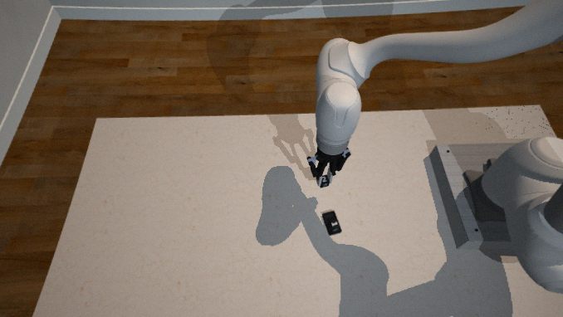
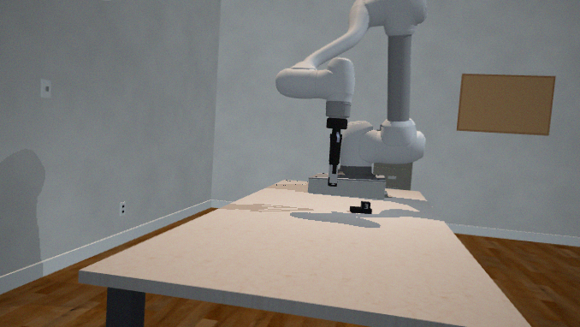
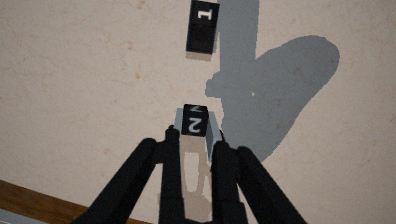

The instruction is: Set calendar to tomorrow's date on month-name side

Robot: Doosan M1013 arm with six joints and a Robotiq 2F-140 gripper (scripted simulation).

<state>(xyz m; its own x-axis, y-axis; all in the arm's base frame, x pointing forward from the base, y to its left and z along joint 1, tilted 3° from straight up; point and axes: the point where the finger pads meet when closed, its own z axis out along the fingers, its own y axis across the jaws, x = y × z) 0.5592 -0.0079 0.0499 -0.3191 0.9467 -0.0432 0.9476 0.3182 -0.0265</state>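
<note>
The black cube is 30 mm below my hand. Also, from my hand: black tray: 40 mm behind, 110 mm to the left, 130 mm below.
</note>
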